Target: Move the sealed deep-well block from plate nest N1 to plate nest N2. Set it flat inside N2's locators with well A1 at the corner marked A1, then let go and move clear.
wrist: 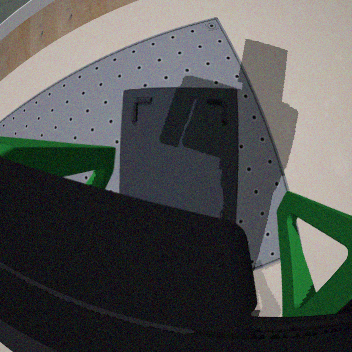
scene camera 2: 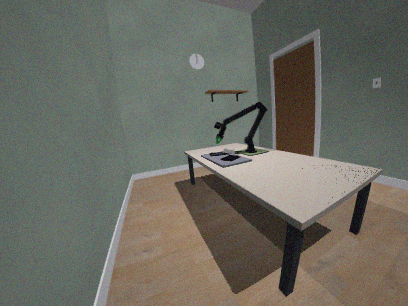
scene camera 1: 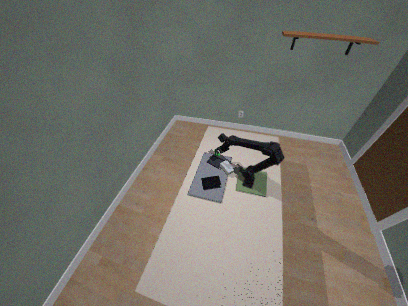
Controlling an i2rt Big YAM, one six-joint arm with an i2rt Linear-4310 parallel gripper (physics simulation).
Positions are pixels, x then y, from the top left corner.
Labels:
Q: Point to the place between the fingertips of my gripper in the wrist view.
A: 201, 180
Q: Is my gripper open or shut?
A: Open.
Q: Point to a grey perforated plate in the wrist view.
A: At 85, 108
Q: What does my gripper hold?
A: Nothing.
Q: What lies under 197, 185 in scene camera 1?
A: A grey perforated plate.

